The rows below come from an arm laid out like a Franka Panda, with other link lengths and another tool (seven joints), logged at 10 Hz.
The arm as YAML. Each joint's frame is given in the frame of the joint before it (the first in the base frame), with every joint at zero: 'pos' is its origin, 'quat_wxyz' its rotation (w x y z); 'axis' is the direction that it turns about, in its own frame. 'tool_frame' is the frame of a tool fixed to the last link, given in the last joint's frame.
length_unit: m
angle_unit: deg
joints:
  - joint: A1
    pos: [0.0, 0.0, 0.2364]
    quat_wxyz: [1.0, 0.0, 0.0, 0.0]
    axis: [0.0, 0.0, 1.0]
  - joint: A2
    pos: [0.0, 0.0, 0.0]
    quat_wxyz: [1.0, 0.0, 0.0, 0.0]
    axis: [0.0, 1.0, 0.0]
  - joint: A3
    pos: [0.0, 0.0, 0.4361]
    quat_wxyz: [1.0, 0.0, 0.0, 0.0]
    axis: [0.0, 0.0, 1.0]
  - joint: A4
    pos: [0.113, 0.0, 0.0]
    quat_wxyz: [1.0, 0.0, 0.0, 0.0]
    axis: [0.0, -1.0, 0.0]
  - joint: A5
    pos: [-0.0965, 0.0, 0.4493]
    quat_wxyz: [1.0, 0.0, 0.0, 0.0]
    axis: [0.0, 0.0, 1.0]
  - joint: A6
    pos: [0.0, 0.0, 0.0]
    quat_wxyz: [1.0, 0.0, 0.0, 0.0]
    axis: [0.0, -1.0, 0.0]
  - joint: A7
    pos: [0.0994, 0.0, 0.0]
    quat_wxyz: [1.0, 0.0, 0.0, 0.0]
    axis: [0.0, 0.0, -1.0]
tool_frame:
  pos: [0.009, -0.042, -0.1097]
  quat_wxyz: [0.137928, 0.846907, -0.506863, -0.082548]
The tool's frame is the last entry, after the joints.
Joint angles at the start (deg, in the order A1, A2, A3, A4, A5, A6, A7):
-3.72, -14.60, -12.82, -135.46, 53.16, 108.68, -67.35
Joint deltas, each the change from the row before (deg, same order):
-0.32, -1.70, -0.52, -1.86, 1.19, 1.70, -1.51
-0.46, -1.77, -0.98, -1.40, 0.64, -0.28, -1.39
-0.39, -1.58, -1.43, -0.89, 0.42, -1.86, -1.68
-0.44, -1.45, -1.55, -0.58, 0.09, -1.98, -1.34
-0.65, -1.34, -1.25, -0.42, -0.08, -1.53, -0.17
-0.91, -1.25, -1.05, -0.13, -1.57, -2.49, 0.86
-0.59, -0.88, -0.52, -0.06, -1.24, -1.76, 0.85
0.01, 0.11, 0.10, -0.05, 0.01, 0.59, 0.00
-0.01, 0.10, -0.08, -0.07, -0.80, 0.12, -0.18
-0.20, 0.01, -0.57, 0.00, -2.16, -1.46, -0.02
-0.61, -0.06, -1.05, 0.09, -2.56, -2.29, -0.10
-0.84, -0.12, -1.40, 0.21, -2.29, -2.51, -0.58
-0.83, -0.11, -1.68, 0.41, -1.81, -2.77, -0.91
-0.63, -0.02, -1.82, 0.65, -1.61, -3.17, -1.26
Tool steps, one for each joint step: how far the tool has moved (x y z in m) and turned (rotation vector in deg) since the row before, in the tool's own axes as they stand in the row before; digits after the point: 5 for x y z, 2 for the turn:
-0.00722, 0.01144, -0.00592, 1.55, 2.11, 0.17
-0.00878, 0.01160, -0.00912, 1.64, 0.90, -0.34
-0.00883, 0.01003, -0.01047, 1.95, -0.03, -1.10
-0.00807, 0.00962, -0.01251, 1.80, 0.02, -0.96
-0.00747, 0.00913, -0.01311, 1.46, 0.12, 0.10
-0.00924, 0.00906, -0.01226, 0.18, -1.00, 0.26
-0.00735, 0.00475, -0.00688, -0.16, -0.91, 0.19
0.00147, 0.00055, 0.00041, -0.19, 0.39, 0.21
0.00058, 0.00252, 0.00072, -0.78, 0.00, -0.16
-0.00246, 0.00698, -0.00009, -1.45, -1.24, -0.41
-0.00410, 0.01249, -0.00374, -1.28, -1.51, -0.21
-0.00505, 0.01536, -0.00722, -0.66, -1.17, -0.28
-0.00597, 0.01567, -0.00936, 0.06, -1.00, -0.44
-0.00683, 0.01392, -0.00962, 0.37, -1.16, -0.93

